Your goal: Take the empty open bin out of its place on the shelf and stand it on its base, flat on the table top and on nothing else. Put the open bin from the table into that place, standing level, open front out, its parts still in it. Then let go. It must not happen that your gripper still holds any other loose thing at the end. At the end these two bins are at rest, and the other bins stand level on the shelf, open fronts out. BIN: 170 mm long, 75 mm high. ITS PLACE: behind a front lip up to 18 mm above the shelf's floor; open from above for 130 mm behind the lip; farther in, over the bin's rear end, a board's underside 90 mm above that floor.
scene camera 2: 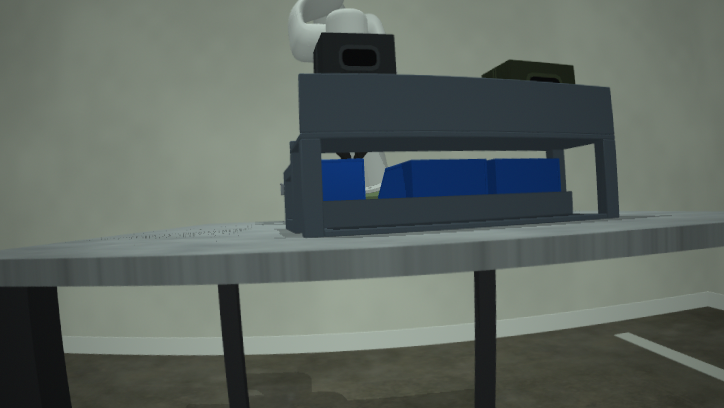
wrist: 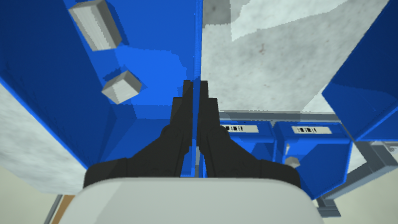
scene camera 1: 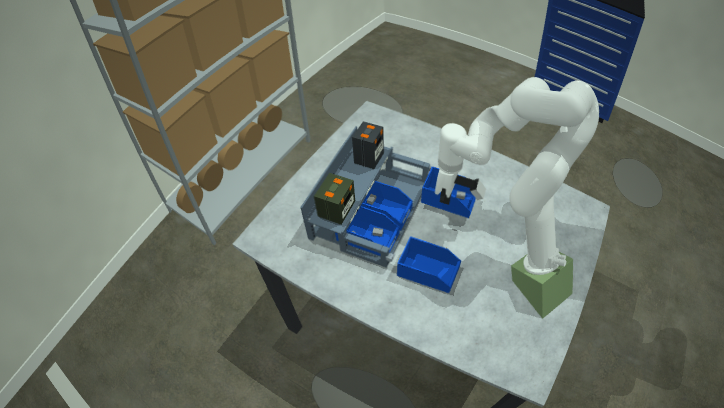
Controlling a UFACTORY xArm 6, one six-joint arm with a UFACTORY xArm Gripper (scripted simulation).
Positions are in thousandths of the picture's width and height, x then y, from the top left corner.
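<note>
You'd see the gripper (scene camera 1: 615, 494) here, and the wrist view has the gripper (wrist: 491, 422) as well. There's a blue bin (scene camera 1: 590, 634), and there's also a blue bin (scene camera 2: 473, 440).
</note>
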